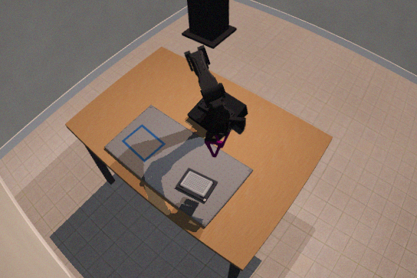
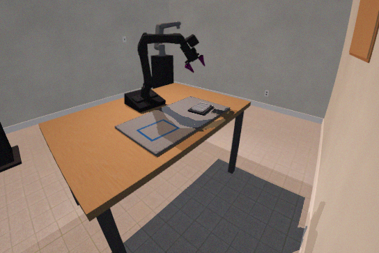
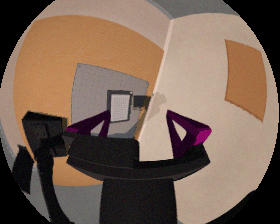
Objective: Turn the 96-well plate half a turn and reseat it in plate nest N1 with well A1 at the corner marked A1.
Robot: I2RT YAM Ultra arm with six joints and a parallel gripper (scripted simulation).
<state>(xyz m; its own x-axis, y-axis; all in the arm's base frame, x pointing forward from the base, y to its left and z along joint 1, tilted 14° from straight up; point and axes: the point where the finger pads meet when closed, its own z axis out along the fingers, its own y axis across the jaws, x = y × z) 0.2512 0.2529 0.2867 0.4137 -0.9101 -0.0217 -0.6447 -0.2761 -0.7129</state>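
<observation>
My gripper is now 25 cm above the white 96-well plate, 8 cm short of it and 7 cm to the left of it. From my hand the other things lie so: white A1 label: 26 cm below, 12 cm ahead, 2 cm to the left; then dark plate nest N1: 26 cm below, 8 cm ahead, 7 cm to the right.
</observation>
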